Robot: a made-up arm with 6 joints.
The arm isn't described. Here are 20 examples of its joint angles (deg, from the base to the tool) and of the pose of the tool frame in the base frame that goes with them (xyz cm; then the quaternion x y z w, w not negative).
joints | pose
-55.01 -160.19 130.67 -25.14 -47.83 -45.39 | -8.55 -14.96 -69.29 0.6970 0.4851 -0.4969 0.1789
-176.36 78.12 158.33 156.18 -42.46 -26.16 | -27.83 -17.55 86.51 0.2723 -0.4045 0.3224 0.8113
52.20 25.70 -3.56 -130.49 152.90 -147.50 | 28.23 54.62 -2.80 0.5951 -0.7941 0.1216 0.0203
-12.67 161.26 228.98 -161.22 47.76 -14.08 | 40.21 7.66 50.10 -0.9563 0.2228 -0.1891 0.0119
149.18 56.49 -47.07 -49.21 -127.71 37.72 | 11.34 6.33 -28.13 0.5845 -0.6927 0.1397 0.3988
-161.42 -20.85 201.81 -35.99 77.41 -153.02 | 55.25 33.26 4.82 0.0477 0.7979 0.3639 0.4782
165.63 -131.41 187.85 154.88 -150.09 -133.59 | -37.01 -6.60 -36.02 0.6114 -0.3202 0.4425 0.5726
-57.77 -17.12 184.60 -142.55 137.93 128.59 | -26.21 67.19 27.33 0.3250 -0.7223 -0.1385 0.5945
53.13 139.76 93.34 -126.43 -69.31 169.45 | 22.13 46.53 -58.28 -0.0784 -0.1972 0.7539 0.6218
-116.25 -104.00 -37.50 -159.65 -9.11 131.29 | 11.66 -12.85 67.19 -0.4017 -0.4612 -0.5653 0.5535
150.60 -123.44 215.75 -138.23 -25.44 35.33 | -36.42 5.79 -30.43 0.0825 0.7951 0.5961 0.0753
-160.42 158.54 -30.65 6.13 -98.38 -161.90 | 45.32 34.28 1.79 0.0078 -0.8120 0.0097 0.5835
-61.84 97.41 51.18 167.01 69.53 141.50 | 48.89 -55.79 -29.80 0.6512 0.5448 -0.4570 0.2651
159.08 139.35 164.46 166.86 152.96 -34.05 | -74.03 10.36 28.45 0.2250 0.3825 -0.2885 0.8484
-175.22 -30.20 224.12 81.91 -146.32 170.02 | 13.42 3.55 -27.26 0.2959 -0.3768 0.6749 0.5612
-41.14 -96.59 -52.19 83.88 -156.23 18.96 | 5.22 -6.99 71.12 0.2978 0.6529 -0.6636 0.2112
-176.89 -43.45 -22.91 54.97 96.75 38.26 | -38.01 7.83 71.11 -0.8222 0.4722 -0.3164 0.0294
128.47 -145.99 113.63 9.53 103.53 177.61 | 27.56 -7.40 -67.51 -0.3591 -0.9322 0.0230 0.0396
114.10 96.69 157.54 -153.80 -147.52 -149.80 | -39.84 51.24 66.26 -0.7463 0.5993 0.2815 0.0683
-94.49 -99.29 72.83 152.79 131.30 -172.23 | 22.27 88.08 13.90 -0.4360 -0.0376 -0.5971 0.6723
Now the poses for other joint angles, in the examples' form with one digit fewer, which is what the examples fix.
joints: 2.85 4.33 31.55 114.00 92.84 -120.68
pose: 51.2 9.6 85.6 -0.116 0.159 0.653 0.731
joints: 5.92 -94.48 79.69 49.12 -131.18 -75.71
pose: -88.7 -20.5 8.6 0.829 -0.338 0.077 0.438
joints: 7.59 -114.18 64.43 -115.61 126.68 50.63
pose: -87.0 -4.1 23.7 -0.913 0.320 -0.223 0.117
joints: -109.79 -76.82 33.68 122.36 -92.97 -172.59
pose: 29.2 54.1 77.7 0.424 0.893 -0.131 0.070
